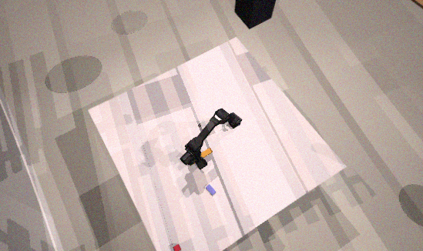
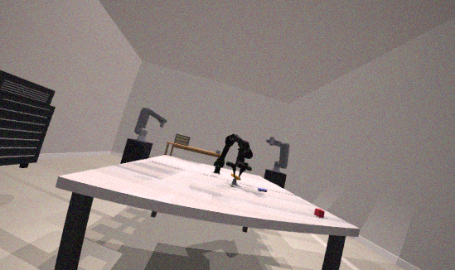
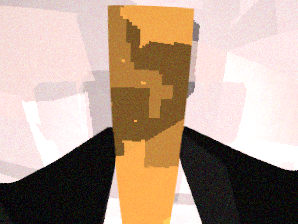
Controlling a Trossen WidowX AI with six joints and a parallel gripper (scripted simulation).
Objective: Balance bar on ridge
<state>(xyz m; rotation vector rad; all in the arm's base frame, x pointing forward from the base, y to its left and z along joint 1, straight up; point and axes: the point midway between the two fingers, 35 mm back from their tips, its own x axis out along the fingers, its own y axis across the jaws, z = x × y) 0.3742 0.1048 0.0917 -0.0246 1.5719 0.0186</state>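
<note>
The bar lies 30 mm behind my gripper tip. Round my gripper tip: red block: 400 mm to the left, 370 mm ahead, 40 mm below; then blue block: 210 mm to the left, 50 mm below, 20 mm ahead.
</note>
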